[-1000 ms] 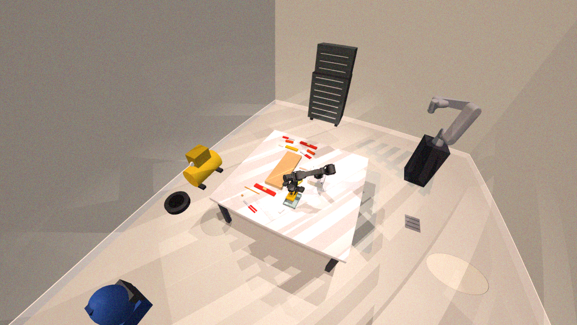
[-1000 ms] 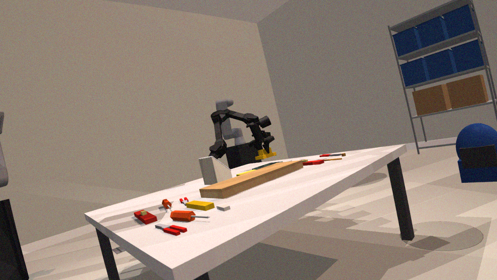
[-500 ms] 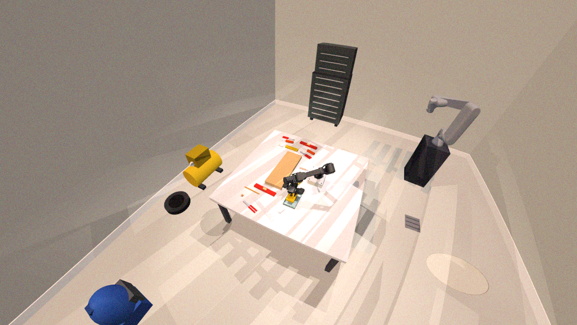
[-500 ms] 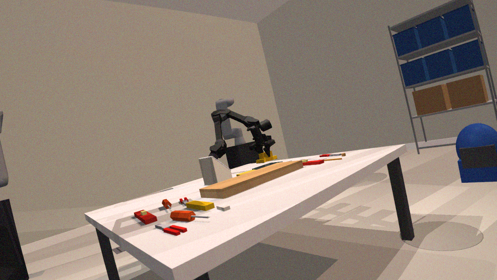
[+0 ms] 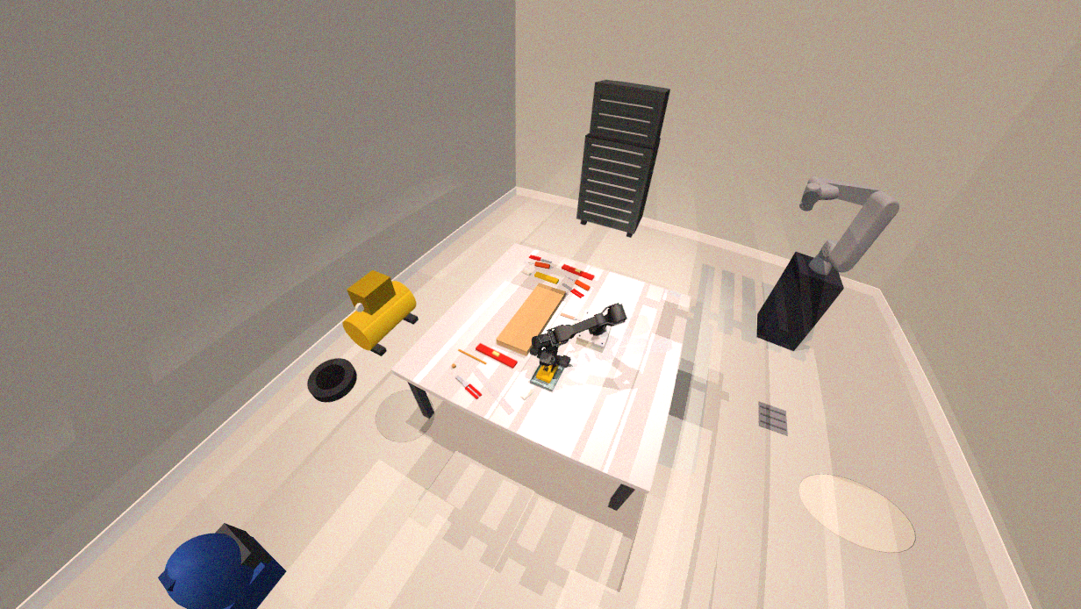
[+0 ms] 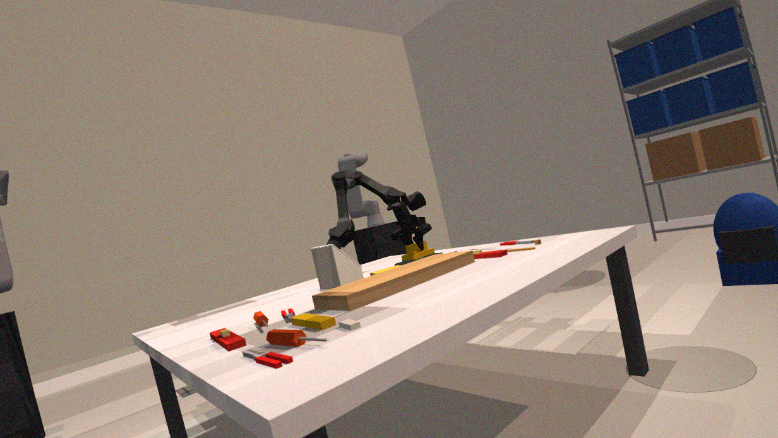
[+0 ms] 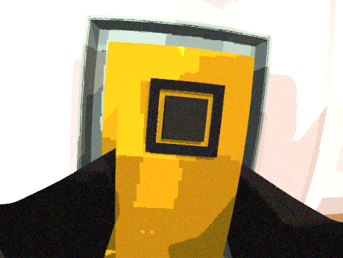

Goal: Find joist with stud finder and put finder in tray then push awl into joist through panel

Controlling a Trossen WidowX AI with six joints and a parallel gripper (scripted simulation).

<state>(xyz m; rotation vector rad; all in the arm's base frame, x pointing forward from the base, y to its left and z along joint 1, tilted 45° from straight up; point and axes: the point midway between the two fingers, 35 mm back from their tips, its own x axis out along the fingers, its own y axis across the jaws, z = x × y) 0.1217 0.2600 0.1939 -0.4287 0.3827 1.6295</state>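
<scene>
Now: gripper tip 10 mm to the left of the shallow grey tray and 40 mm above it. The rest, counted from my gripper tip: yellow block 60 mm ahead, 220 mm to the right, 40 mm below; yellow stud finder 10 mm to the left, 20 mm above; thin orange tool 380 mm ahead, 90 mm to the left, 50 mm below.
</scene>
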